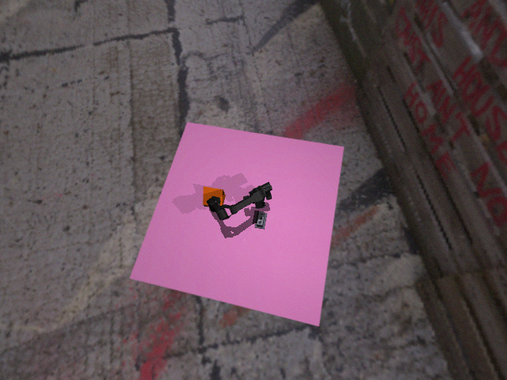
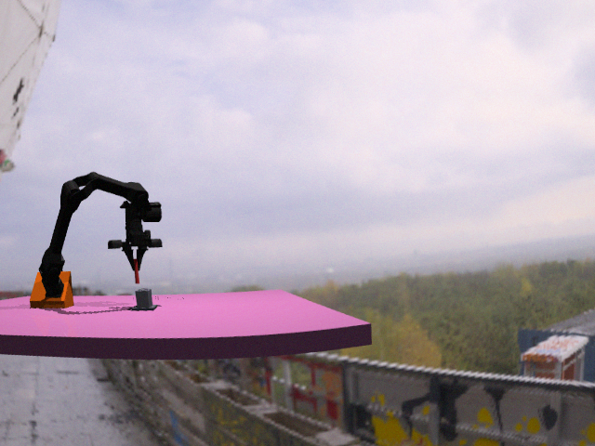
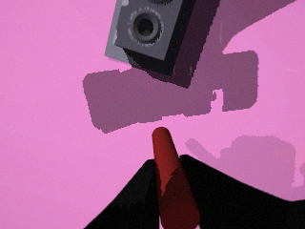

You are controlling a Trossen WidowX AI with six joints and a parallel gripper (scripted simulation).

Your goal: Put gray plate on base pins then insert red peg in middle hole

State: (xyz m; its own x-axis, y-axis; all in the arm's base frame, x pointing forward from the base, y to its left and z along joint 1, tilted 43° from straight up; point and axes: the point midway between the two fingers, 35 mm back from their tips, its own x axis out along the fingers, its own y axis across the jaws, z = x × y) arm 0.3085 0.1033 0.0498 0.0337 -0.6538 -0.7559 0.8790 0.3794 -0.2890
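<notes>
The gray plate lies 40 mm ahead of my gripper tip, 100 mm to the right of it and 70 mm below it. Also, from my gripper tip: pin base: 40 mm ahead, 100 mm to the right, 110 mm below; then red peg: right at my gripper tip.
</notes>
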